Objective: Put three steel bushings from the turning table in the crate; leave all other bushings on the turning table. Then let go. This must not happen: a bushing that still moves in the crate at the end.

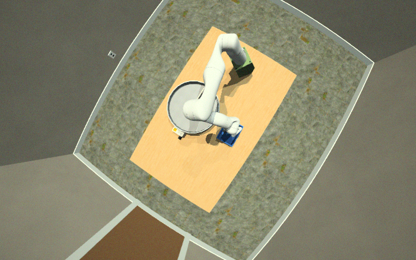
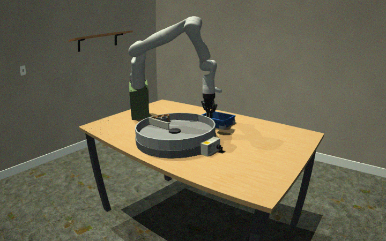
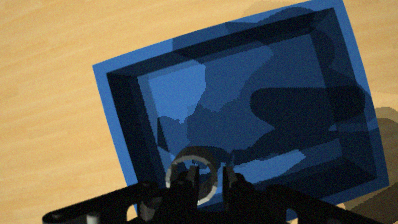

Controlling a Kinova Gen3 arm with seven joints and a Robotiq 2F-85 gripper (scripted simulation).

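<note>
My hand is 40 mm short of the blue crate, 20 mm to the right of it and 30 mm above it. Round my hand: grey turning table: 50 mm behind, 320 mm to the right.
</note>
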